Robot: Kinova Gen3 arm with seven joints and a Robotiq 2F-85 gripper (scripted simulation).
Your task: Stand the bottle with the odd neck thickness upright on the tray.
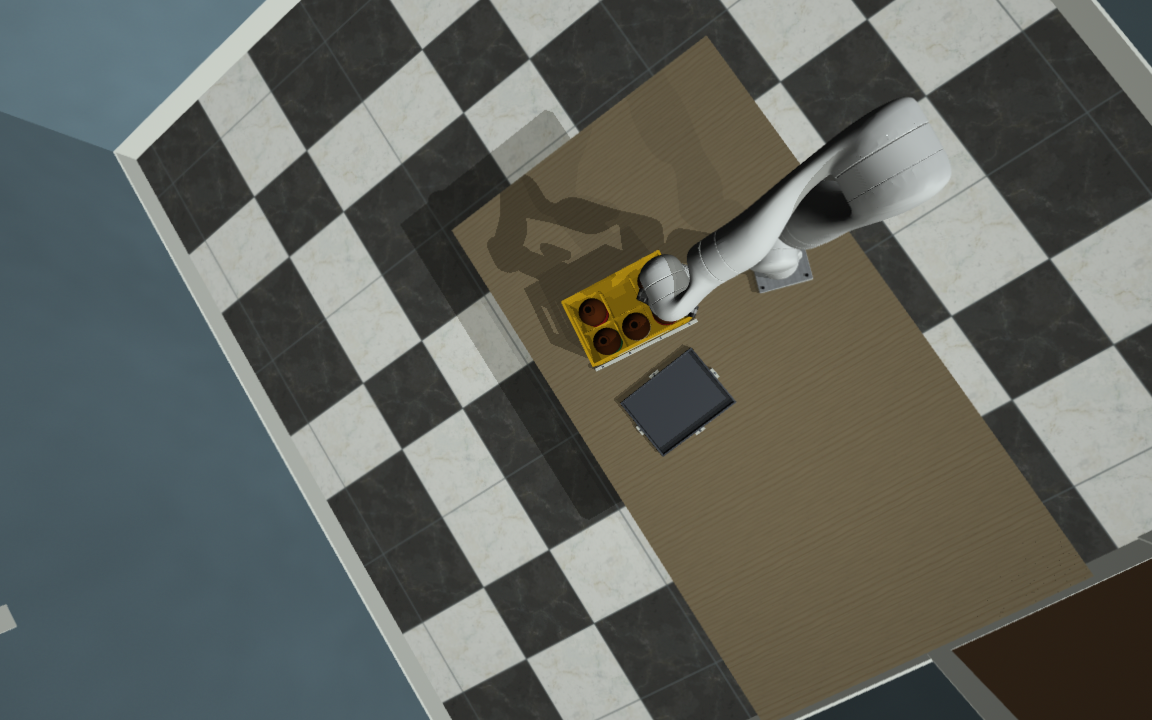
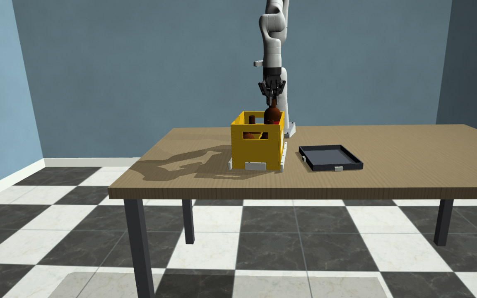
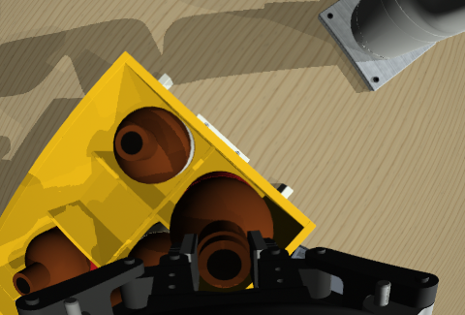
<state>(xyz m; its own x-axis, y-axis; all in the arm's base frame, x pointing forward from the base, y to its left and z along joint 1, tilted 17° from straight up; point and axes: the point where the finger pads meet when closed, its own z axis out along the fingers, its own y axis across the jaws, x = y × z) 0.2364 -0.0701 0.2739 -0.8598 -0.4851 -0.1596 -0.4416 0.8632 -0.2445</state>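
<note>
My hand is 70 mm above the brown bottle. Also, from my hand: yellow crate (150 mm below, 70 mm to the right, 70 mm ahead); then dark tray (220 mm below, 200 mm to the left, 150 mm ahead).
</note>
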